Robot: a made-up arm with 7 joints.
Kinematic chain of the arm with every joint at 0, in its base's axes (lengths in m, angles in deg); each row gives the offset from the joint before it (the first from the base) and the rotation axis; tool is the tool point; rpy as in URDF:
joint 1: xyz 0.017 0.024 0.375 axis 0 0.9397 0.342
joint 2: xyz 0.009 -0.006 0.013 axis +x
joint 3: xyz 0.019 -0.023 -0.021 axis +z
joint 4: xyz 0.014 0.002 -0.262 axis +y
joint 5: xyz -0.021 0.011 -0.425 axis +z
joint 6: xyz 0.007 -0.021 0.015 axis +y
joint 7: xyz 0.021 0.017 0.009 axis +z
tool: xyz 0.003 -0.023 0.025 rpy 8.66 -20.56 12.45
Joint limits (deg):
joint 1: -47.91..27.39
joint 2: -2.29..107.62
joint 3: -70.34..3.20
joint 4: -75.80..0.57
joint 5: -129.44..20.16
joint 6: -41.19..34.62
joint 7: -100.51..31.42
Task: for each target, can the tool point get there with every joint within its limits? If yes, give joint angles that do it. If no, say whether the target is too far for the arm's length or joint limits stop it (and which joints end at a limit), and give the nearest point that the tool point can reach.
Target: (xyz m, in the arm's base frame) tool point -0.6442 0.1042 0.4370
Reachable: no: joint limits stop it (at a limit: joint 1, joint 4, joint 5, joint 7) | nearest point -0.2905 0.4023 -0.0521 | short by 0.673 m
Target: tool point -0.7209 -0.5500 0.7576
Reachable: no: too far | nearest point 0.0375 -0.3907 -0.0124 | short by 1.092 m
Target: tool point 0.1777 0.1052 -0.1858
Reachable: yes | joints 0.55 44.07 -61.87 -66.09 -78.63 -1.50 10.57
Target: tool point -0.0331 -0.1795 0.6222
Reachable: no: joint limits stop it (at a limit: joint 1, joint 2, joint 4, joint 5, joint 7) | nearest point 0.3664 -0.3942 0.3284 | short by 0.540 m
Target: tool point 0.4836 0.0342 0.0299
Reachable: yes | joints -16.14 26.47 -20.28 -67.48 -32.63 9.26 -53.70
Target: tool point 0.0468 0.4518 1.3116
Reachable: no: too far | nearest point 0.2316 0.4164 0.8058 | short by 0.540 m
